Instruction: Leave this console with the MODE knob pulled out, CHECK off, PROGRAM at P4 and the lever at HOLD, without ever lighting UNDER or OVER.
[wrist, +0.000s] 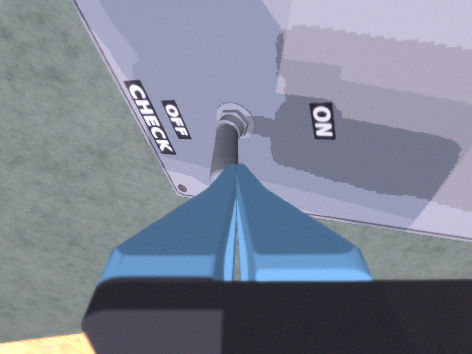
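Note:
The console panel (200, 60) is pale lilac-grey and fills the upper part of the view. The CHECK switch (225, 147) is a dark grey toggle rising from a round metal collar. It slants down the picture and a little left, towards the OFF label (176, 120). The ON label (322, 121) lies to its right, and the CHECK label (150, 117) is at the panel's left edge. My gripper (236, 177) is shut and empty. Its blue tips are at the right side of the toggle's outer end and hide part of it; contact cannot be told. The MODE knob, PROGRAM, HOLD lever and UNDER and OVER lights do not show.
A small dark screw (182, 188) sits in the panel's near corner. Mottled green surface (50, 200) lies beyond the panel's edges. A strip of light wood (40, 345) shows at the bottom left. Shadows fall across the panel around the ON label.

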